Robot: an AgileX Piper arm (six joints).
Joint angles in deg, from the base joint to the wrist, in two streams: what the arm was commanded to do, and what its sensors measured. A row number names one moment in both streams.
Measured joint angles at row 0: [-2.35 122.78 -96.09 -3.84 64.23 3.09]
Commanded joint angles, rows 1 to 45: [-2.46 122.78 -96.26 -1.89 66.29 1.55]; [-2.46 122.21 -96.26 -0.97 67.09 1.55]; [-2.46 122.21 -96.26 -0.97 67.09 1.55]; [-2.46 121.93 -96.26 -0.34 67.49 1.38]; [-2.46 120.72 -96.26 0.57 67.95 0.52]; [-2.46 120.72 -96.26 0.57 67.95 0.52]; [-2.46 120.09 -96.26 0.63 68.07 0.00]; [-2.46 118.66 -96.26 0.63 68.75 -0.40]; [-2.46 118.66 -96.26 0.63 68.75 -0.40]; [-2.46 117.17 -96.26 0.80 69.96 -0.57]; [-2.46 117.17 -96.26 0.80 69.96 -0.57]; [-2.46 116.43 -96.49 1.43 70.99 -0.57]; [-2.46 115.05 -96.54 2.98 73.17 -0.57]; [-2.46 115.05 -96.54 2.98 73.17 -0.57]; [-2.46 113.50 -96.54 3.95 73.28 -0.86]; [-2.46 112.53 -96.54 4.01 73.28 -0.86]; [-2.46 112.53 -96.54 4.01 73.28 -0.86]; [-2.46 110.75 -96.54 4.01 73.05 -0.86]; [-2.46 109.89 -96.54 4.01 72.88 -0.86]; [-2.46 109.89 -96.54 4.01 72.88 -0.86]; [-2.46 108.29 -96.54 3.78 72.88 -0.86]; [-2.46 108.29 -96.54 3.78 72.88 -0.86]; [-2.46 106.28 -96.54 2.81 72.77 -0.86]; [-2.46 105.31 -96.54 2.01 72.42 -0.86]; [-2.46 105.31 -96.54 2.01 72.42 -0.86]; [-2.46 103.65 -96.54 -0.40 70.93 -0.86]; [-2.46 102.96 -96.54 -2.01 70.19 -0.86]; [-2.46 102.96 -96.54 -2.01 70.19 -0.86]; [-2.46 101.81 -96.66 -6.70 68.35 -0.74]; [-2.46 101.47 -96.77 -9.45 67.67 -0.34]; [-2.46 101.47 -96.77 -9.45 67.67 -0.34]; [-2.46 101.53 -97.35 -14.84 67.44 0.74]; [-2.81 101.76 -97.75 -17.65 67.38 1.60]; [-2.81 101.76 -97.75 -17.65 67.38 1.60]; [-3.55 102.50 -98.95 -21.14 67.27 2.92]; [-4.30 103.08 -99.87 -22.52 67.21 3.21]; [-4.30 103.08 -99.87 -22.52 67.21 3.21]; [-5.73 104.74 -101.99 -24.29 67.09 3.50]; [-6.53 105.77 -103.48 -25.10 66.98 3.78]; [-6.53 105.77 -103.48 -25.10 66.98 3.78]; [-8.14 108.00 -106.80 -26.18 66.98 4.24]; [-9.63 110.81 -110.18 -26.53 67.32 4.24]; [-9.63 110.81 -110.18 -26.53 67.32 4.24]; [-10.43 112.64 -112.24 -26.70 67.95 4.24]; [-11.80 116.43 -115.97 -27.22 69.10 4.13]
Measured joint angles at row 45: [-9.85 111.96 -111.78 -25.78 67.72 3.95]
